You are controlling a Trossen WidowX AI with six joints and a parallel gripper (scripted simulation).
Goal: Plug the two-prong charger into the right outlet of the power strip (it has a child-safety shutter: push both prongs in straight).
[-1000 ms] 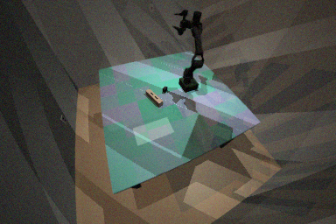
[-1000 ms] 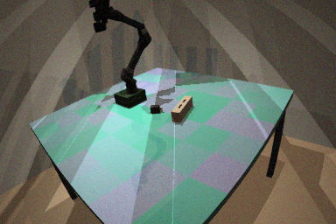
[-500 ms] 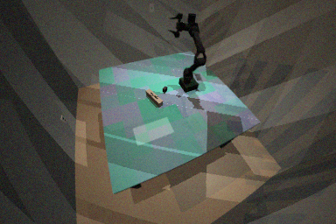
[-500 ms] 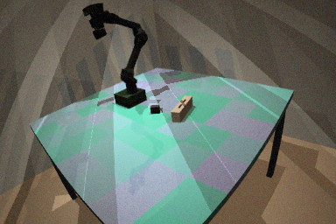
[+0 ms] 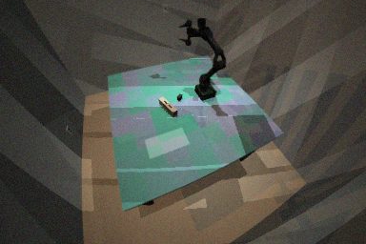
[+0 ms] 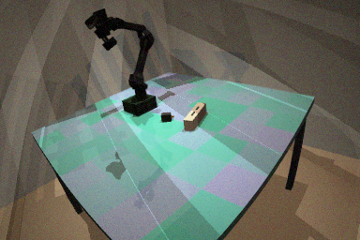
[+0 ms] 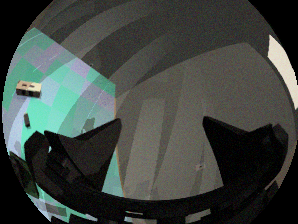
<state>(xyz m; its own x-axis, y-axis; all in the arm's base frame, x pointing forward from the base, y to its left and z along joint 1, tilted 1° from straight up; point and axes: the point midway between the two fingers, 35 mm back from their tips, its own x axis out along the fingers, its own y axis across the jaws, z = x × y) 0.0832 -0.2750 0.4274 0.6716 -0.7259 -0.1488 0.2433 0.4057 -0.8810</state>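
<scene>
Right now the dark two-prong charger is 48 cm below my gripper tip, 24 cm to the left of it and 13 cm ahead of it.
</scene>
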